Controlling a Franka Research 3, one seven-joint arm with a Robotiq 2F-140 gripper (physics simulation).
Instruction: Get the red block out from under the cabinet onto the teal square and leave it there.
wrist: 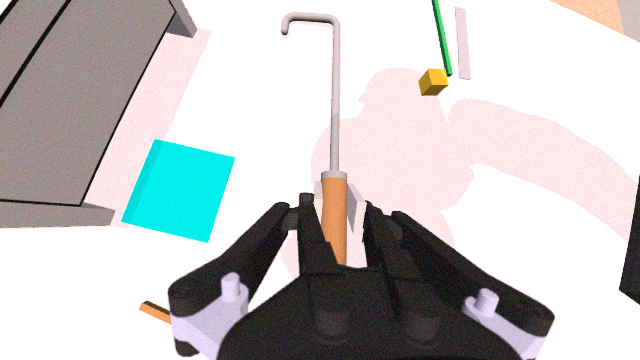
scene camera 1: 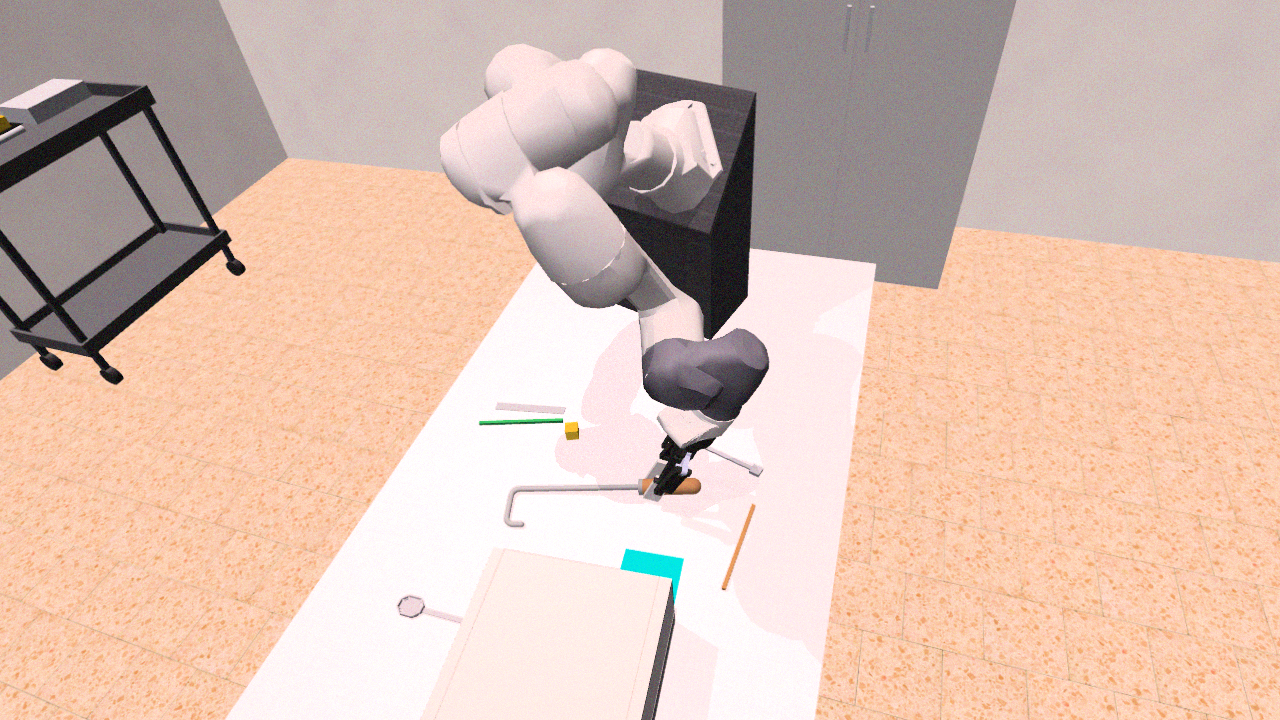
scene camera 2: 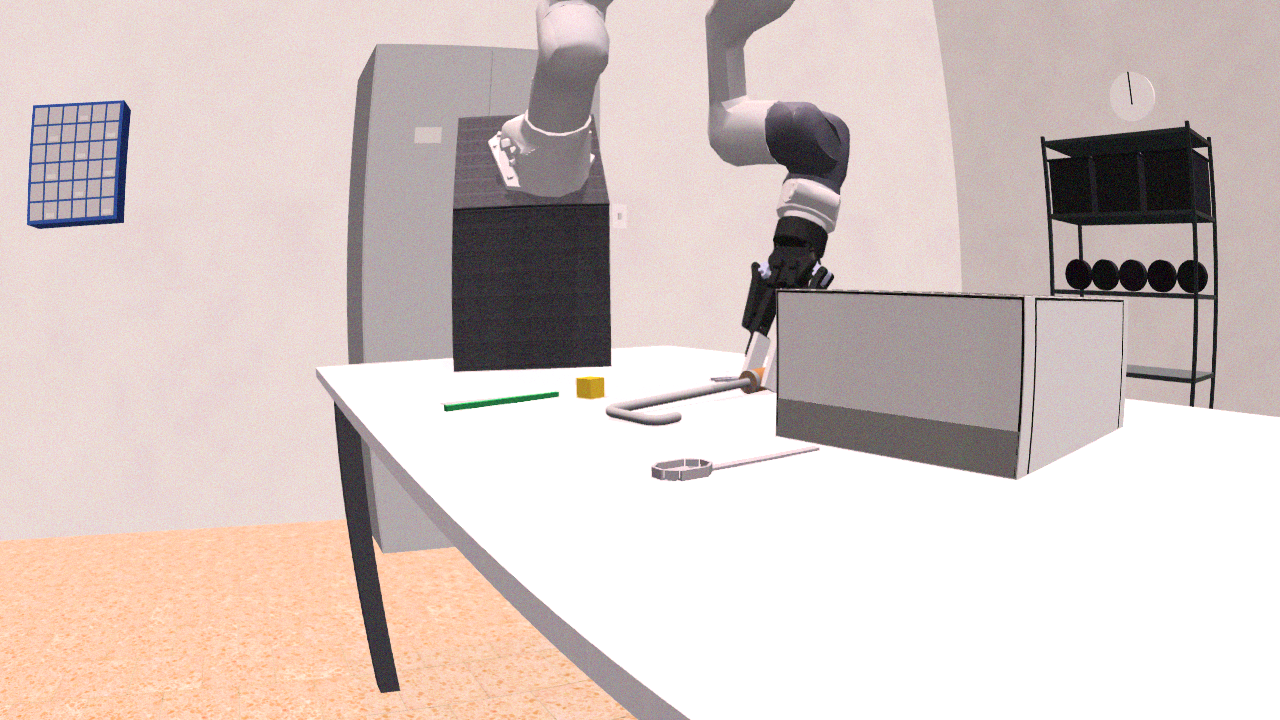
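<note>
A hooked grey rod point(scene camera 1: 577, 488) point(scene camera 2: 666, 402) point(wrist: 336, 100) with an orange handle lies on the table, its hook at the end away from my gripper. My gripper point(scene camera 1: 660, 488) point(wrist: 333, 194) is shut on the orange handle near its collar, low at the table. The low cabinet point(scene camera 1: 563, 626) point(scene camera 2: 895, 358) point(wrist: 85, 100) stands at the front of the table in scene camera 1. The teal square point(scene camera 1: 653, 562) point(wrist: 180, 190) lies flat beside the cabinet's edge, partly hidden by it in scene camera 1. The red block does not show in any view.
A yellow cube point(scene camera 1: 571, 430) point(scene camera 2: 589, 387) point(wrist: 433, 82) lies beside a green stick point(scene camera 1: 520, 420) point(scene camera 2: 501, 401) point(wrist: 442, 37) and a pale strip point(scene camera 1: 530, 409) point(wrist: 463, 43). An orange stick point(scene camera 1: 738, 546), a grey tool point(scene camera 1: 733, 459) and a ring-ended tool point(scene camera 1: 443, 615) point(scene camera 2: 760, 458) also lie on the table.
</note>
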